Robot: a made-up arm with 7 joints. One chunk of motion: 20 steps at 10 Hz.
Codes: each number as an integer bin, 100 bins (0 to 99) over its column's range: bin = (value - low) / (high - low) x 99, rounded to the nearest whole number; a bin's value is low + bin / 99 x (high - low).
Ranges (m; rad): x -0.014..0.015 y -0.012..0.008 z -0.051..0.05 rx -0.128..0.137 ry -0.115..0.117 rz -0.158..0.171
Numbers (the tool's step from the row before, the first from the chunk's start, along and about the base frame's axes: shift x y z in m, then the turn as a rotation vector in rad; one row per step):
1: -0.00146 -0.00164 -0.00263 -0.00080 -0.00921 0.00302
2: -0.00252 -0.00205 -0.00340 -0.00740 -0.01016 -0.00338
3: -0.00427 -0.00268 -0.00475 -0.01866 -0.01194 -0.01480
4: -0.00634 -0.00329 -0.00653 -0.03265 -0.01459 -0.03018
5: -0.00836 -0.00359 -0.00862 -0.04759 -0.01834 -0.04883
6: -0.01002 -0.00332 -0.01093 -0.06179 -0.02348 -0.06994
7: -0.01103 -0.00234 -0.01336 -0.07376 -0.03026 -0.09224
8: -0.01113 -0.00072 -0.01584 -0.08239 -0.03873 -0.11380
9: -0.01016 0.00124 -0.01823 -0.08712 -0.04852 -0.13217
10: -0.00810 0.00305 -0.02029 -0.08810 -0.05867 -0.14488
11: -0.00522 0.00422 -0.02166 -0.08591 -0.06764 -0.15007
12: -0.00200 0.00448 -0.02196 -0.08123 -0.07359 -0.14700
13: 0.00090 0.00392 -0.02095 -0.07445 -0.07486 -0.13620
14: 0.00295 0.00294 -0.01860 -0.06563 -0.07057 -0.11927
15: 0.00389 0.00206 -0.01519 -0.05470 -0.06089 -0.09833
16: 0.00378 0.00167 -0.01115 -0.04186 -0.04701 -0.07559
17: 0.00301 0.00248 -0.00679 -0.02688 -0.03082 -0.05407
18: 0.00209 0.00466 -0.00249 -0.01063 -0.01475 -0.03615
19: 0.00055 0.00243 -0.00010 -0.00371 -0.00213 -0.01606
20: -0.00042 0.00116 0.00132 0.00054 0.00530 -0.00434
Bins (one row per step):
1: 43 51 47 48 45 48
2: 39 49 47 45 45 47
3: 33 46 45 41 44 43
4: 26 43 44 36 43 38
5: 19 42 42 30 41 33
6: 14 43 39 25 39 26
7: 10 48 37 20 36 20
8: 10 56 34 17 33 13
9: 13 66 32 15 28 8
10: 20 74 30 15 24 4
11: 30 80 29 16 20 2
12: 41 82 28 17 18 3
13: 51 79 29 20 17 7
14: 58 74 32 23 19 12
15: 61 70 35 27 23 18
16: 61 68 39 32 29 25
17: 58 72 43 38 36 31
18: 55 82 48 44 43 37
19: 50 71 50 46 48 43
20: 46 65 51 48 51 46

